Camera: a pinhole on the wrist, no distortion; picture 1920 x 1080 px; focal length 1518.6 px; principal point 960.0 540.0 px. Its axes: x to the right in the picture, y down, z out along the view. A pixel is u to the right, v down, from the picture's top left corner.
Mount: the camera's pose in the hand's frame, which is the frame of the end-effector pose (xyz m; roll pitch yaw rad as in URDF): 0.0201 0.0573 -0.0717 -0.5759 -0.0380 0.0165
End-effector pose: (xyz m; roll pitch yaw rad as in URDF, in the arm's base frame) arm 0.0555 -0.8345 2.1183 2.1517 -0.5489 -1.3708
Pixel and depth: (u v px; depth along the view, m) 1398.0 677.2 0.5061
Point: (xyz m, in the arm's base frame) -0.4070 -0.9861 2.3046
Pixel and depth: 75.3 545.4 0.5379
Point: -0.4933 -0.6244 2.0296
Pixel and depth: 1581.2 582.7 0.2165
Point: -0.1247 -0.9091 2.2485
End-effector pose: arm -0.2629 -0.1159 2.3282 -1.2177 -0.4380 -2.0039
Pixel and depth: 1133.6 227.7 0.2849
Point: -0.0715 -0.2843 2.2690
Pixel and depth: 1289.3 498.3 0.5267
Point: 0.0921 -0.4769 2.2121
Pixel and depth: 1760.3 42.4 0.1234
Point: -0.2284 -0.2425 2.3018
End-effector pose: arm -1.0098 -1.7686 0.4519 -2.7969 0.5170 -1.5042
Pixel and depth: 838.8 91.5 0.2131
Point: -1.0813 -1.6825 0.3046
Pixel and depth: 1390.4 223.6 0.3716
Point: -1.1024 -1.7042 0.1062
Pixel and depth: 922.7 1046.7 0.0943
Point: -1.1402 -1.7716 0.4133
